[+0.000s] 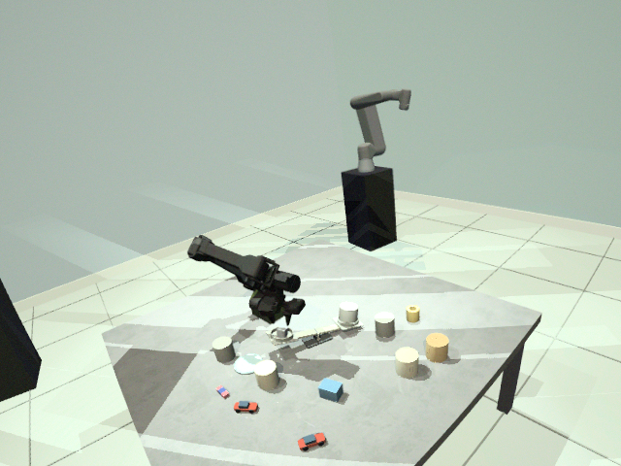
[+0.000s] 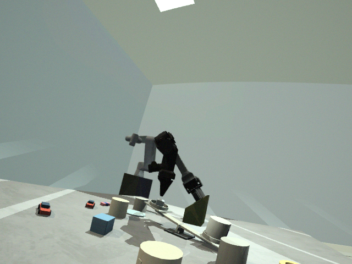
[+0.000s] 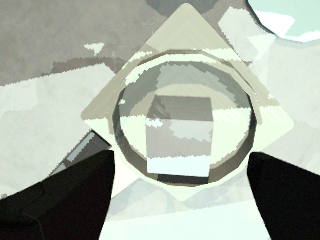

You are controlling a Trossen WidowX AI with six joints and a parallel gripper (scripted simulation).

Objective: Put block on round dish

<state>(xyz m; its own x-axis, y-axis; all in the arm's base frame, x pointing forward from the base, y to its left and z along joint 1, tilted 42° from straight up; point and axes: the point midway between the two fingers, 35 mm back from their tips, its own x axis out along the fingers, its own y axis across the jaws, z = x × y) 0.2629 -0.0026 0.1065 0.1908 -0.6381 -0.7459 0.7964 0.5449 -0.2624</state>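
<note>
Right now my gripper tip is 3 cm above the grey block. The rest, counted from my gripper tip: blue cube: 27 cm ahead, 10 cm below, 1 cm to the left; then small balance: 12 cm to the left, 8 cm below, 2 cm ahead; then round dish: 14 cm to the right, 12 cm below, 2 cm behind.
</note>
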